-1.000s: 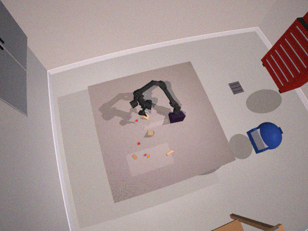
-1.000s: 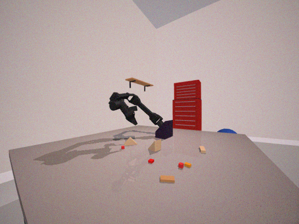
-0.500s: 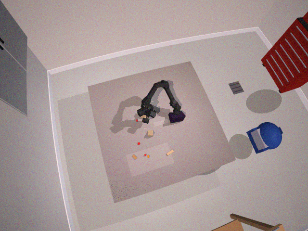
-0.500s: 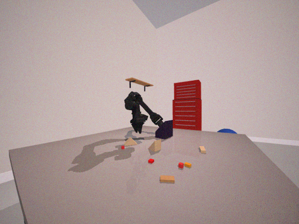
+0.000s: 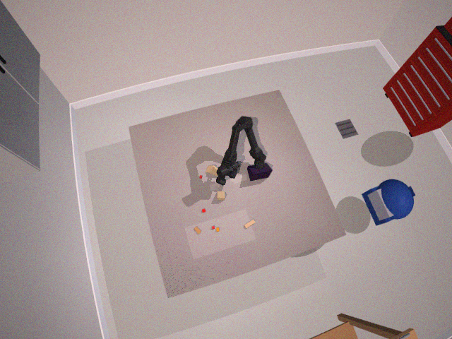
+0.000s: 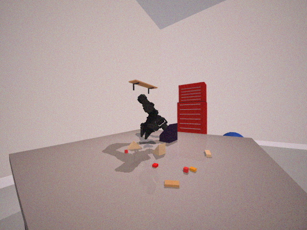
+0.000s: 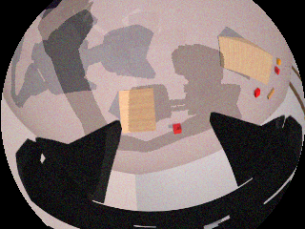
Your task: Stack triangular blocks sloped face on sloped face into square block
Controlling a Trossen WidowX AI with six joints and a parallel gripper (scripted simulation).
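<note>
The triangular block lies 20 mm ahead of my gripper tip, 60 mm to the right of it and 50 mm below it. From my gripper tip the other things lie so: orange block 150 mm ahead, 340 mm to the left, 70 mm below.
</note>
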